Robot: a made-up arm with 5 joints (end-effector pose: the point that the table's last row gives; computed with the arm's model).
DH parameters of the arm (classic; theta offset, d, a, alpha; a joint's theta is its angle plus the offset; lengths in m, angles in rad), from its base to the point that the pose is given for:
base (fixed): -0.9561 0 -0.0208 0
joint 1: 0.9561 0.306 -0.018 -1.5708
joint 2: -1.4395 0 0.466 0
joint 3: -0.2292 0 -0.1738 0
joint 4: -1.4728 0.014 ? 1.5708
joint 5: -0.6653 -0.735 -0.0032 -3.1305
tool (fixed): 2.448 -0.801 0 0
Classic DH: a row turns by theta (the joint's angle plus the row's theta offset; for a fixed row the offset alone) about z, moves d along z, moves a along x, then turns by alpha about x.
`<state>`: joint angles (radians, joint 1 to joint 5).
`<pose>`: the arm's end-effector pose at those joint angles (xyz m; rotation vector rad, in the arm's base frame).
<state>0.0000 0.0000 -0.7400 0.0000 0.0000</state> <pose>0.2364 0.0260 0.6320 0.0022 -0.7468 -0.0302</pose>
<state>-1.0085 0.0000 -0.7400 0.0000 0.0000</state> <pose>0.1280 -0.1884 0.6320 -0.3749 -0.6842 -0.9896</pose>
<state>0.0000 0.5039 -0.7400 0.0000 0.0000</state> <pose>0.3607 0.0260 0.4628 -0.0053 -0.2430 -0.0292</pose>
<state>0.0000 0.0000 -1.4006 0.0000 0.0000</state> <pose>0.2766 0.0260 0.7866 0.0126 -1.4074 -0.0296</pose>
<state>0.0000 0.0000 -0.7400 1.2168 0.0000</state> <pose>0.1681 0.0260 0.5734 -0.0152 0.4699 -0.0257</pose>
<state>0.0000 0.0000 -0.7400 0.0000 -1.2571</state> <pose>0.2358 0.0371 0.6315 -0.4567 -0.6541 1.1690</pose>
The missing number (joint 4, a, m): -0.035
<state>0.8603 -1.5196 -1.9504 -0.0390 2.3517</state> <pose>-0.4096 -0.4270 0.6011 -2.8593 -0.1409 -0.3564</pose>
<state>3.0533 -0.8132 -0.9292 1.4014 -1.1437</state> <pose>0.0677 -0.0093 0.6662 -0.3530 0.2386 -2.0884</pose>
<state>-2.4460 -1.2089 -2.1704 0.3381 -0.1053</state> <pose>0.3953 0.3442 0.7607 -2.9635 -0.9463 -0.1384</pose>
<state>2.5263 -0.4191 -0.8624 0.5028 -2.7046</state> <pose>-0.0965 0.0498 0.6938 0.0502 0.8117 -1.0195</pose>
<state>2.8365 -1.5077 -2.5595 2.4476 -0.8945</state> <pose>0.5169 -0.1675 0.5335 -1.7050 1.1310 -1.8519</pose>
